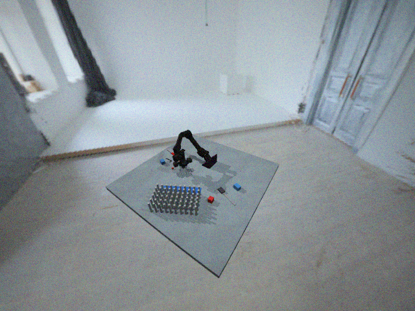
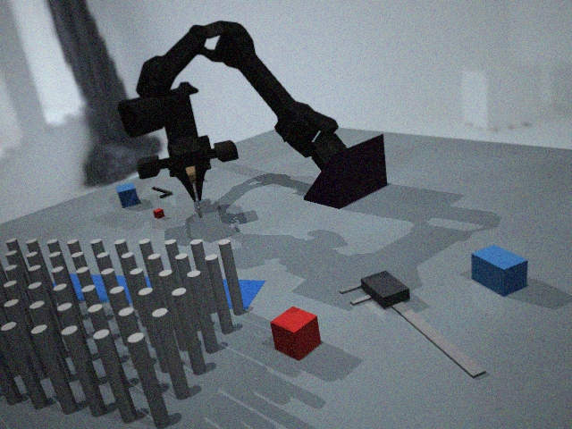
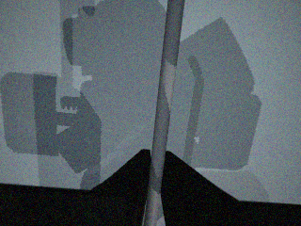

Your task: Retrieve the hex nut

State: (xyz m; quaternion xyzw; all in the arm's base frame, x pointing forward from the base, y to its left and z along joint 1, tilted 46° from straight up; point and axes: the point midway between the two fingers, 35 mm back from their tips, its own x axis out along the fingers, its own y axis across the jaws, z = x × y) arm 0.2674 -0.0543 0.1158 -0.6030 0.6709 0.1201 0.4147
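My gripper tip is now 140 mm to the left of the small red cube, 50 mm above it and 30 mm short of it. From my gripper tip the other things lie so: red-handled tool (380 mm to the right, 160 mm behind, 50 mm below); L-shaped piece (280 mm to the right, 50 mm below, 40 mm behind); blue taped strip (190 mm ahead, 150 mm to the left, 60 mm below).
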